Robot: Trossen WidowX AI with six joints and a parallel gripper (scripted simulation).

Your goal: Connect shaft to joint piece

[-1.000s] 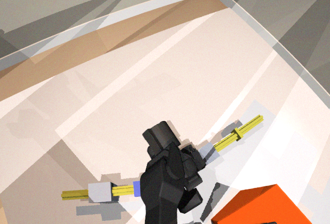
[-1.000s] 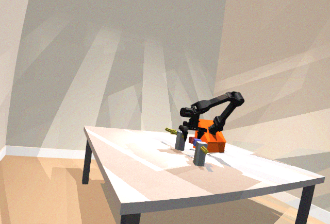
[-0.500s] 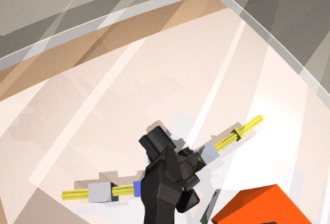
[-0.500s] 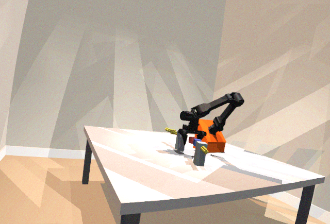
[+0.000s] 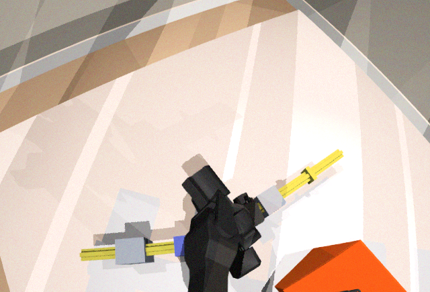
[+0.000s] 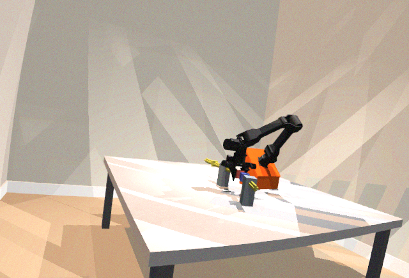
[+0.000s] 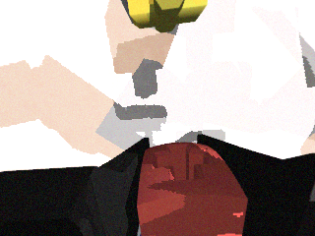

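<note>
My gripper tip is 4 cm below the red square joint piece and 1 cm to the right of it.
</note>
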